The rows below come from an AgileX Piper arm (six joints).
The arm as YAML. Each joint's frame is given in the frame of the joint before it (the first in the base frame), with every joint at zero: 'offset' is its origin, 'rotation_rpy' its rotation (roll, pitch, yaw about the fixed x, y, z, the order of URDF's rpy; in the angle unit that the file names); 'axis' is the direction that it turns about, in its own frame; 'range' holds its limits. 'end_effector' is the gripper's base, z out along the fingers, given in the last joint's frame.
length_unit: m
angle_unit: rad
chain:
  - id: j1
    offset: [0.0, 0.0, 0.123]
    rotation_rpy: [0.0, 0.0, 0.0]
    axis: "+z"
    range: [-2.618, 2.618]
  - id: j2
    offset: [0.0, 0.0, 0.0]
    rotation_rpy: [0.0, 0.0, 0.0]
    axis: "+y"
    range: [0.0, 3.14]
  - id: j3
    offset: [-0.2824, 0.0, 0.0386]
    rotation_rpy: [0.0, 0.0, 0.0]
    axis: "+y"
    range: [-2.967, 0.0]
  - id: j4
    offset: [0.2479, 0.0, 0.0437]
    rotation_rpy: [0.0, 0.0, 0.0]
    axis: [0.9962, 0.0, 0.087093]
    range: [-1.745, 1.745]
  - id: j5
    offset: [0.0, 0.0, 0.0]
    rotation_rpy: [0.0, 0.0, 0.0]
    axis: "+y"
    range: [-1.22, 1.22]
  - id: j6
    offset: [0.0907, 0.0, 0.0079]
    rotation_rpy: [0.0, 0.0, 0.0]
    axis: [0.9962, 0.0, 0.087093]
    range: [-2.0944, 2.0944]
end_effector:
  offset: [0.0, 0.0, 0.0]
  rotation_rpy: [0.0, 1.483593, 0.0]
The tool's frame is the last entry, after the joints.
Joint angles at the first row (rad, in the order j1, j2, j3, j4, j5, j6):
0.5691, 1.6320, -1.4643, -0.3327, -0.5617, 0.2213
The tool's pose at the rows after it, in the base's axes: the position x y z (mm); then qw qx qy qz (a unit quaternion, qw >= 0):
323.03 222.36 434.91 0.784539 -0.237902 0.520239 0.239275
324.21 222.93 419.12 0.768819 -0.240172 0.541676 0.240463
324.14 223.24 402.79 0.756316 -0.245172 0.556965 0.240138
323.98 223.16 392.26 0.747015 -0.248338 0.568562 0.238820
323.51 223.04 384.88 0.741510 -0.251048 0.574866 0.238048
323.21 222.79 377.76 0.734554 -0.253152 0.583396 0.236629
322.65 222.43 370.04 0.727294 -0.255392 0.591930 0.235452
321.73 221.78 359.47 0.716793 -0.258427 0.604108 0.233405
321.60 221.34 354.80 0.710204 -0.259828 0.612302 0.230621
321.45 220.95 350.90 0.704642 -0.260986 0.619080 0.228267
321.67 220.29 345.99 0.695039 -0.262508 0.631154 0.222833
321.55 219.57 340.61 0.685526 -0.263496 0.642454 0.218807
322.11 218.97 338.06 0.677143 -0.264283 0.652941 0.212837
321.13 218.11 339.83 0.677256 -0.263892 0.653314 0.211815
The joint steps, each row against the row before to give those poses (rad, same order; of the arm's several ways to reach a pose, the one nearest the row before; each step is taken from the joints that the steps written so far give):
0.0000, 0.0000, 0.0029, 0.0000, 0.0994, 0.0000
0.0000, 0.0000, 0.0455, 0.0000, 0.0058, 0.0107
0.0000, 0.0000, 0.0511, 0.0000, -0.0111, 0.0000
-0.0001, 0.0000, 0.0314, -0.0001, -0.0010, 0.0000
0.0000, 0.0000, 0.0234, 0.0000, -0.0059, -0.0019
0.0001, 0.0000, 0.0206, 0.0001, 0.0021, -0.0001
0.0000, 0.0000, 0.0230, 0.0000, 0.0000, 0.0001
0.0000, 0.0000, 0.0309, 0.0000, 0.0021, -0.0001
0.0000, 0.0000, 0.0112, 0.0000, 0.0112, 0.0001
0.0000, 0.0000, 0.0092, 0.0000, 0.0093, -0.0001
-0.0001, 0.0000, 0.0083, -0.0001, 0.0249, 0.0001
0.0000, 0.0000, 0.0109, 0.0000, 0.0200, 0.0019
0.0001, 0.0000, 0.0001, 0.0001, 0.0294, -0.0001
-0.0001, -0.0061, 0.0000, -0.0001, 0.0070, 0.0001

